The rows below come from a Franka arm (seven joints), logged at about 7 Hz.
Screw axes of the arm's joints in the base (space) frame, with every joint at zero. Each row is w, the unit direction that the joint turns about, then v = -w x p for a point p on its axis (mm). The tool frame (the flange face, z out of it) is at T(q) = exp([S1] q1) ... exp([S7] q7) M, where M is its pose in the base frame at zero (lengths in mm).
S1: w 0 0 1 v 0 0 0
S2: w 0 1 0 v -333 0 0
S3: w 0 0 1 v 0 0 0
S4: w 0 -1 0 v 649 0 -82.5
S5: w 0 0 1 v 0 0 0
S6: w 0 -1 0 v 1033 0 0
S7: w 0 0 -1 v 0 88 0
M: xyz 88 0 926 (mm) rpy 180 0 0 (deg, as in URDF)
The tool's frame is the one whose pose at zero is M.
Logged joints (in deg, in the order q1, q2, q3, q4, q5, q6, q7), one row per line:
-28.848 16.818 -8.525 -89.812 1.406 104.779 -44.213
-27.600 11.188 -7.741 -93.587 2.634 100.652 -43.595
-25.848 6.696 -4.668 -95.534 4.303 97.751 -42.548
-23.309 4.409 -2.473 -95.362 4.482 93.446 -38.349
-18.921 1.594 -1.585 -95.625 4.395 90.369 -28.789
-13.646 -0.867 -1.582 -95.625 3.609 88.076 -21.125
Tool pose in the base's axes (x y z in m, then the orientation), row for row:
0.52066 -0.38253 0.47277 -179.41 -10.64 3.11
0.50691 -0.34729 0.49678 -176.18 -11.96 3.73
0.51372 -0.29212 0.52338 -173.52 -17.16 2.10
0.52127 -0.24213 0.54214 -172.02 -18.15 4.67
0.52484 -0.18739 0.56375 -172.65 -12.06 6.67
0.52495 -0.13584 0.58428 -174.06 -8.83 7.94
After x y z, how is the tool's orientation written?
As a rotation vector, in degrees.
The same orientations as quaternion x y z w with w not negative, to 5 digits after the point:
-0.99809 -0.05919 0.01730 0.00216
-0.99705 -0.06768 0.02111 0.02945
-0.99388 -0.09829 0.01203 0.04903
-0.99228 -0.10470 0.02694 0.06072
-0.99507 -0.06951 0.03844 0.05931
-0.99652 -0.05055 0.04546 0.04829

